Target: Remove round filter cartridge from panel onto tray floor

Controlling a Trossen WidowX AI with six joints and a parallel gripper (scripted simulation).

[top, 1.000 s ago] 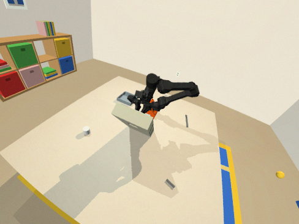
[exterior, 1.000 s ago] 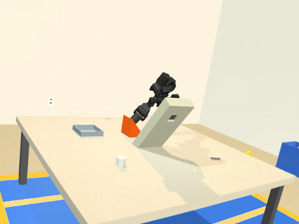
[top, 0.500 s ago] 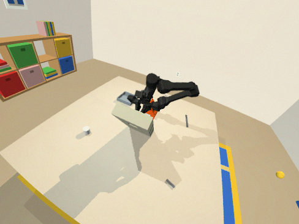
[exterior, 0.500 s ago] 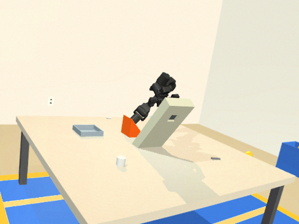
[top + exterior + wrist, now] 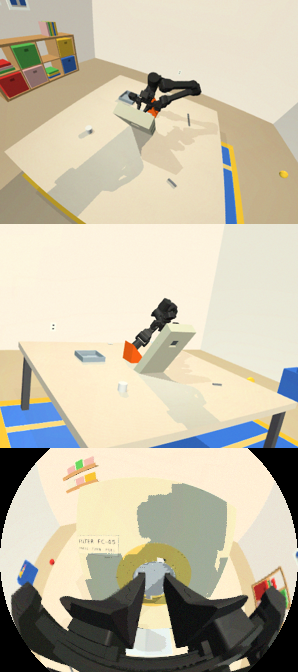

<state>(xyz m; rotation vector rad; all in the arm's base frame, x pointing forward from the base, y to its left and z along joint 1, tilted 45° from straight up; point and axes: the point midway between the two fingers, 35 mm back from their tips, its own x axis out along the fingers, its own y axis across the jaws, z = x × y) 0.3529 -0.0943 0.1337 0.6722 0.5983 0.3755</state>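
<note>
Right now the white round filter cartridge is 10 mm ahead of my gripper tip and 10 mm below it. The rest, counted from my gripper tip: shallow grey-blue tray (400 mm behind, 320 mm to the right, 250 mm below); grey bar (110 mm ahead, 320 mm to the left, 250 mm below); beige service panel (40 mm behind, 80 mm below).
</note>
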